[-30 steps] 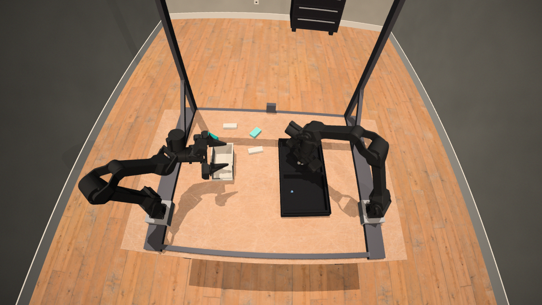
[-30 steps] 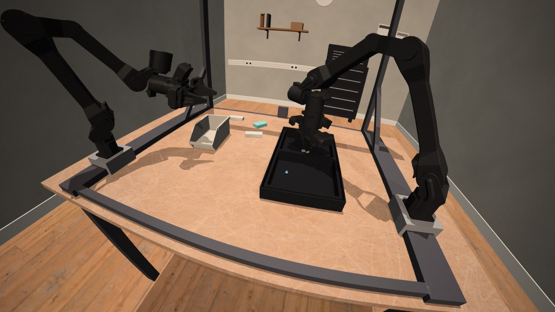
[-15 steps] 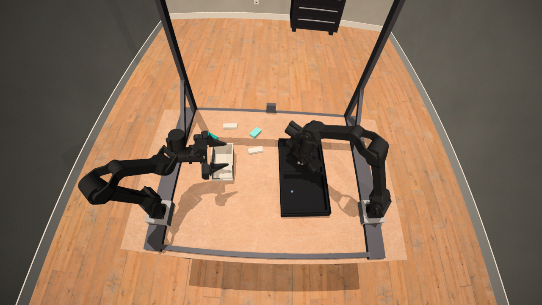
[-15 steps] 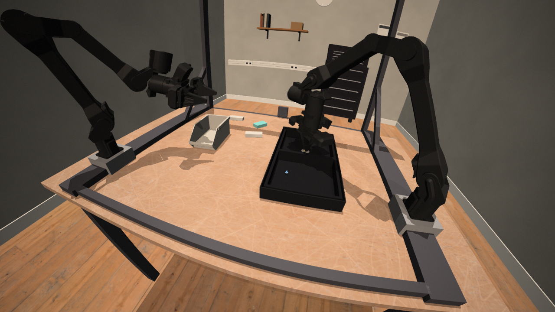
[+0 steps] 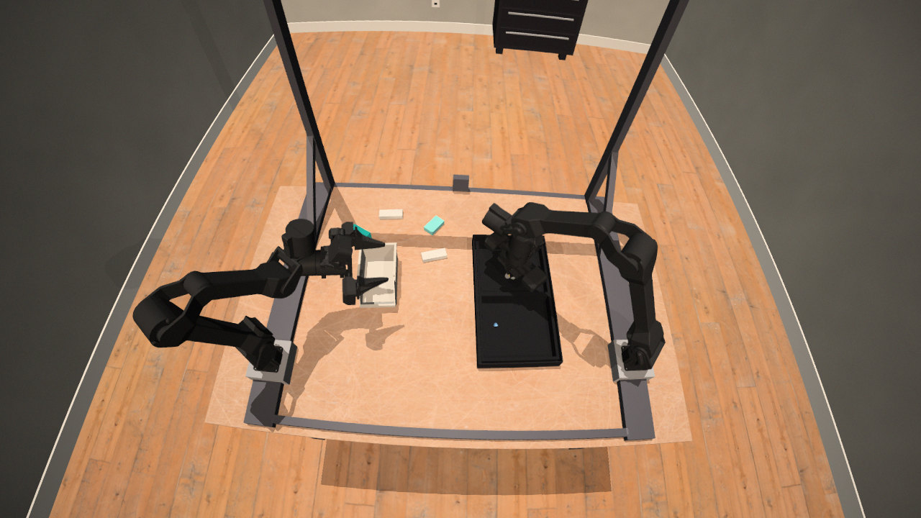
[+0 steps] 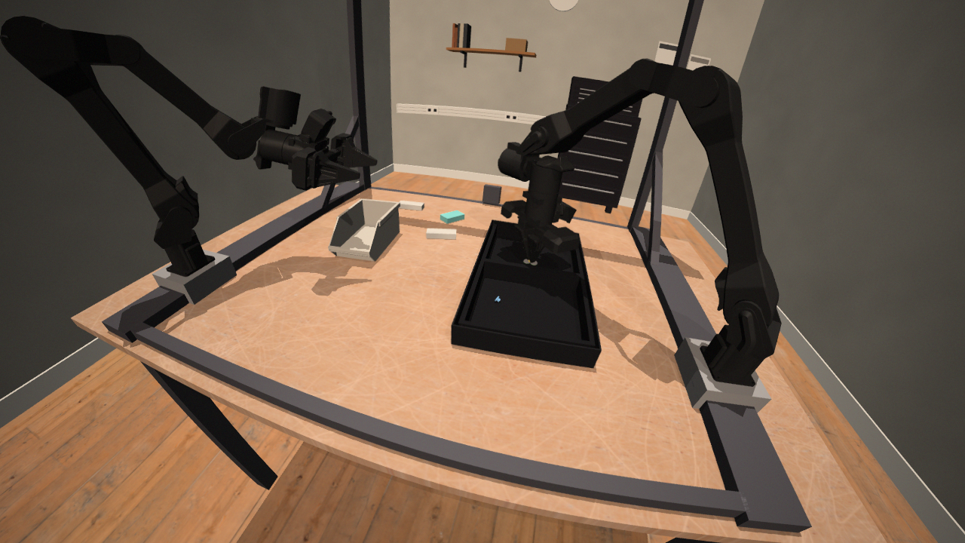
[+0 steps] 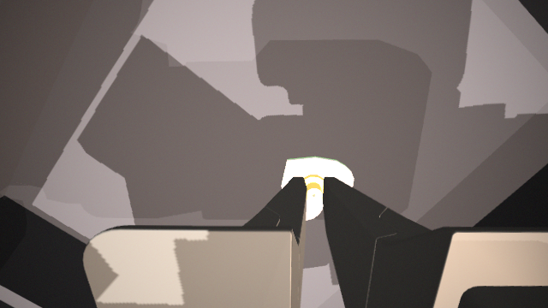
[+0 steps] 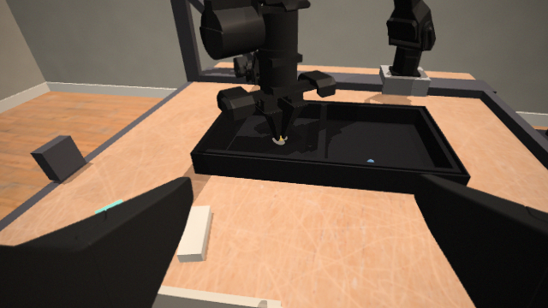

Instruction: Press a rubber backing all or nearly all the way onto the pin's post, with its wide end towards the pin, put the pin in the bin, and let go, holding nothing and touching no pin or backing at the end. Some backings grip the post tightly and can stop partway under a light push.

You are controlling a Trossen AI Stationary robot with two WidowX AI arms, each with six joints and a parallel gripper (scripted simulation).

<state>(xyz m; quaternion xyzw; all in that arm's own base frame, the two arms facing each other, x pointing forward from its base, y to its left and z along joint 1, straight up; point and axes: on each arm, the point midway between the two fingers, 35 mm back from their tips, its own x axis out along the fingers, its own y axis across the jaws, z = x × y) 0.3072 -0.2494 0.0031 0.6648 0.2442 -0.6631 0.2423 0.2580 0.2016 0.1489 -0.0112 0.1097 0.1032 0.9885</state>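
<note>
The black tray is 7 cm ahead of my left hand and 2 cm below it. The rest, counted from my left hand: blue backing: 15 cm ahead, 5 cm to the right, 3 cm below; then yellow backing: 3 cm below; then heart-shaped pin: 3 cm below.
The heart-shaped pin lies 35 cm to the left of my right hand, 18 cm below it and 7 cm behind it. Round my right hand: grey bin 15 cm below, 5 cm behind, 1 cm to the right; then cream block 19 cm below, 14 cm to the left, 13 cm behind; then teal block 24 cm behind, 19 cm below, 13 cm to the left.
</note>
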